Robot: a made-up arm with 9 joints. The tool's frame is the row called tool. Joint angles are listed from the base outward.
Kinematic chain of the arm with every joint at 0, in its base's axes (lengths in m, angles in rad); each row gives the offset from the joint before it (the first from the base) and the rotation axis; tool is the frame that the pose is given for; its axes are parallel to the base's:
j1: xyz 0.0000 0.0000 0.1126 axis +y
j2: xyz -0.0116 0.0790 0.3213 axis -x
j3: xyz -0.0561 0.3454 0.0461 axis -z
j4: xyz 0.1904 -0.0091 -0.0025 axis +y
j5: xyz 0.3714 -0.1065 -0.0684 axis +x
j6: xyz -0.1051 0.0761 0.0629 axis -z
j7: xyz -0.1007 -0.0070 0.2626 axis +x
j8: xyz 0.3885 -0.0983 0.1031 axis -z
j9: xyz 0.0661 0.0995 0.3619 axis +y
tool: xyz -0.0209 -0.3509 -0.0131
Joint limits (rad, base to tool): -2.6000..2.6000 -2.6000..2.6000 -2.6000..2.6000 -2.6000..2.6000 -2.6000..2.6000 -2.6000..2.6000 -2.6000..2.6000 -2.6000..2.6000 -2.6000..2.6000
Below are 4 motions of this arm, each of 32 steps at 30 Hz.
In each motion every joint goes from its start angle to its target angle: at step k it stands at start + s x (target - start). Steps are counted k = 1, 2, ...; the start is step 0. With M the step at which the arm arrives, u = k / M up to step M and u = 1 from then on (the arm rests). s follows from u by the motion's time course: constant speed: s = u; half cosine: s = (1 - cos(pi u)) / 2; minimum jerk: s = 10 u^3 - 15 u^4 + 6 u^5.
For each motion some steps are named. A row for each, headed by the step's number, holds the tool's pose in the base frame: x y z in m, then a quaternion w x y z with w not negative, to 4 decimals.
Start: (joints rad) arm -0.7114 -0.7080 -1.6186 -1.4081 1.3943 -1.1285 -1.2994 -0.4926 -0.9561
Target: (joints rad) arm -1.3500 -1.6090 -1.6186 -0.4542 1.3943 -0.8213 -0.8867 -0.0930 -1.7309
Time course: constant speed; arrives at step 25
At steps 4, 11, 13, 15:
4: 0.0340 -0.2648 1.0407 0.7762 -0.4848 0.4030 -0.0017
11: -0.2532 -0.4042 1.1654 0.8084 -0.5436 0.2151 -0.0684
13: -0.3396 -0.4436 1.1834 0.8073 -0.5604 0.1630 -0.0870
15: -0.4264 -0.4824 1.1934 0.8019 -0.5772 0.1123 -0.1053

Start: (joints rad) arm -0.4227 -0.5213 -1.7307 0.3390 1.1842 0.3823 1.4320 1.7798 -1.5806
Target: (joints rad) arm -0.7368 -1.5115 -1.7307 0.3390 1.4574 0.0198 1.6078 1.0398 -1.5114
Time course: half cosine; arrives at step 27
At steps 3, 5, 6, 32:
3: 0.1814 0.7622 0.6336 0.9533 -0.1346 0.2697 -0.0194
5: 0.1486 0.7680 0.6503 0.9574 -0.0948 0.2728 0.0011
6: 0.1258 0.7718 0.6615 0.9589 -0.0686 0.2749 0.0152
32: -0.6782 0.6071 0.9204 0.7089 0.3873 0.3958 0.4368

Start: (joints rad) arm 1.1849 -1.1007 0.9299 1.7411 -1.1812 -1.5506 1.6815 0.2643 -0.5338
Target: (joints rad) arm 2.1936 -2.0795 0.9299 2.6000 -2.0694 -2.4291 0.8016 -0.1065 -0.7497
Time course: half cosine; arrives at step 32
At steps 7, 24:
7: 0.6513 0.7818 0.6636 0.6098 -0.6250 -0.4783 -0.0934
24: 1.1036 -0.6323 0.1633 0.4022 -0.6697 0.4726 -0.4079

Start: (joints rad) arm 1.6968 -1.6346 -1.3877 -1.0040 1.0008 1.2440 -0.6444 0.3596 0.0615
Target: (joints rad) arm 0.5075 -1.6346 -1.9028 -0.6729 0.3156 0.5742 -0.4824 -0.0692 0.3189
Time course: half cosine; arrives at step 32
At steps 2, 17, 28, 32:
2: 0.4843 -0.4177 -0.8426 0.3004 0.7913 0.3730 -0.3802
17: 1.0259 -0.6645 -0.1264 0.5213 0.8523 0.0302 -0.0306
28: 0.8762 -0.8644 0.6439 0.5714 0.7144 -0.3113 0.2574
32: 0.8305 -0.8810 0.7080 0.5686 0.6926 -0.3438 0.2807

